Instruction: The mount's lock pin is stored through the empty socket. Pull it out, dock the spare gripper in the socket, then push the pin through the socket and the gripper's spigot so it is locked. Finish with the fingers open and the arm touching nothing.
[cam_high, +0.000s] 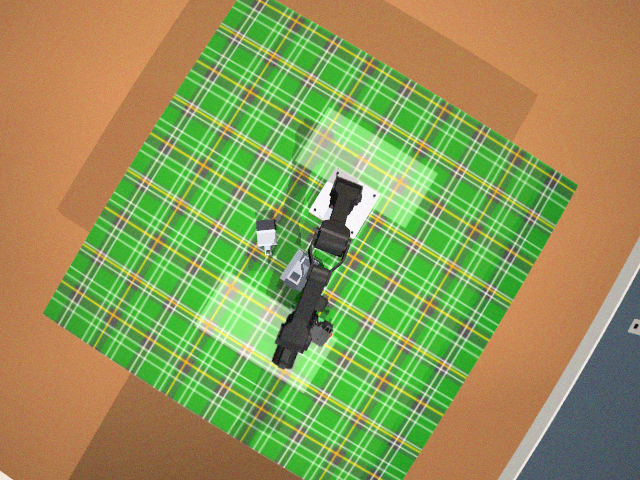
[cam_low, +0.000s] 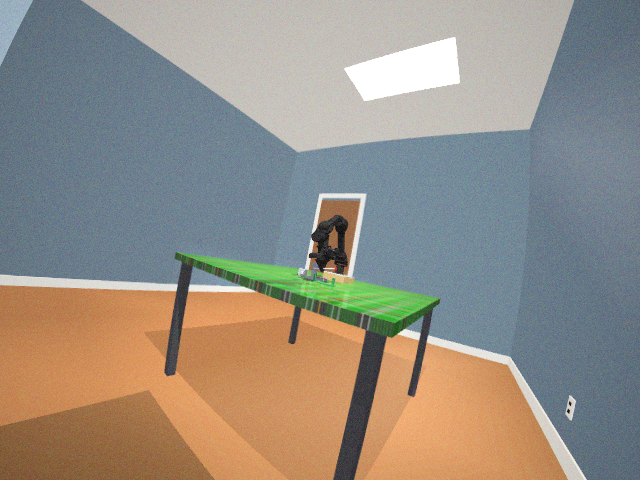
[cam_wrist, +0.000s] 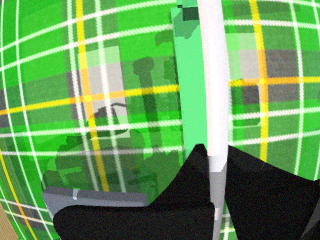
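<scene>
The green translucent block is 2 cm to the left of my gripper tip and 4 cm below it. The rest, counted from my gripper tip: spare gripper (16 cm behind, 23 cm to the right, 4 cm below); socket (10 cm behind, 9 cm to the right, 1 cm below).
</scene>
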